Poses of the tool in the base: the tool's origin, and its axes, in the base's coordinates. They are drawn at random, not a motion.
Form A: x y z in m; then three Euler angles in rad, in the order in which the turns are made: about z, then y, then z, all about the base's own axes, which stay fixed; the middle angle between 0 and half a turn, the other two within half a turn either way.
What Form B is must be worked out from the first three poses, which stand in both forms.
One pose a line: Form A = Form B
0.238 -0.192 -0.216 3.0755 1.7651 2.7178 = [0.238 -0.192 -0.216], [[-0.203 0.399 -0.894], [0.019 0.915 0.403], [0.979 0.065 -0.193]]
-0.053 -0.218 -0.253 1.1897 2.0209 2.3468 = [-0.053 -0.218 -0.253], [[-0.549 -0.548 -0.631], [-0.766 0.028 0.643], [-0.335 0.836 -0.435]]
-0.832 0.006 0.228 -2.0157 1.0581 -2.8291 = [-0.832 0.006 0.228], [[-0.077 -0.554 -0.829], [0.924 0.273 -0.268], [0.375 -0.787 0.491]]
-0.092 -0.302 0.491 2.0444 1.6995 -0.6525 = [-0.092 -0.302 0.491], [[0.587 -0.186 0.788], [0.672 -0.432 -0.602], [0.452 0.883 -0.128]]
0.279 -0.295 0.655 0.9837 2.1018 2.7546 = [0.279 -0.295 0.655], [[-0.054 -0.599 -0.799], [-0.877 -0.354 0.325], [-0.478 0.718 -0.506]]
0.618 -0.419 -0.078 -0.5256 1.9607 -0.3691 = [0.618 -0.419 -0.078], [[-0.488 0.134 0.863], [-0.349 0.876 -0.334], [-0.800 -0.464 -0.380]]
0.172 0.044 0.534 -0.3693 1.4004 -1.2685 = [0.172 0.044 0.534], [[-0.298 0.909 0.293], [-0.258 0.219 -0.941], [-0.919 -0.356 0.170]]
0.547 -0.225 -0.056 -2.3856 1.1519 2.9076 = [0.547 -0.225 -0.056], [[0.447 -0.103 -0.889], [0.599 0.772 0.212], [0.665 -0.627 0.407]]
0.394 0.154 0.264 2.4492 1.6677 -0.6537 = [0.394 0.154 0.264], [[0.447 -0.419 0.790], [0.461 -0.649 -0.605], [0.766 0.635 -0.097]]
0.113 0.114 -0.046 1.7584 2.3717 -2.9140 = [0.113 0.114 -0.046], [[0.091 -0.729 -0.678], [-0.987 0.023 -0.157], [0.130 0.684 -0.718]]
